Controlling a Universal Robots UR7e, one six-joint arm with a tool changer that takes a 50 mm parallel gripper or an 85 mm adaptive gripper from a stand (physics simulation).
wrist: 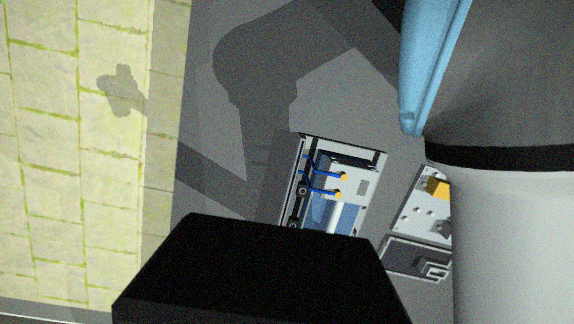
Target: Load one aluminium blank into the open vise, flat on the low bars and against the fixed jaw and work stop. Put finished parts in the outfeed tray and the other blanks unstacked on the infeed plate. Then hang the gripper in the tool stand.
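Frame: origin at the arm's base, x back, y left, z down, level; millimetres.
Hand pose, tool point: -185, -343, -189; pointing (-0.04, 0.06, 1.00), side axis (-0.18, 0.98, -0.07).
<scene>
After its pixels a point has its place, as x, y, z.
A black block-shaped body [270,270], which looks like part of the tool at my wrist, fills the bottom middle of the view. My gripper's fingertips do not show, so I cannot tell whether it is open or shut. A light rectangular machine unit [363,188] {-319, -182, 185} with two blue hoses ending in orange tips stands beyond the black body, which covers its lower part. The vise cannot be made out. No blank or finished part can be made out. The tool stand and the trays cannot be identified with certainty.
A light plate [412,220] {-449, -25, 274} with holes and an orange block [440,189] {-354, 2, 238} is partly hidden at the right. Below it is a dark, light-rimmed panel [402,255] {-550, -34, 276}. My arm's grey-white link [515,240] {-217, -196, -101} and blue cap [430,55] fill the right. Yellowish paving [45,115] lies left.
</scene>
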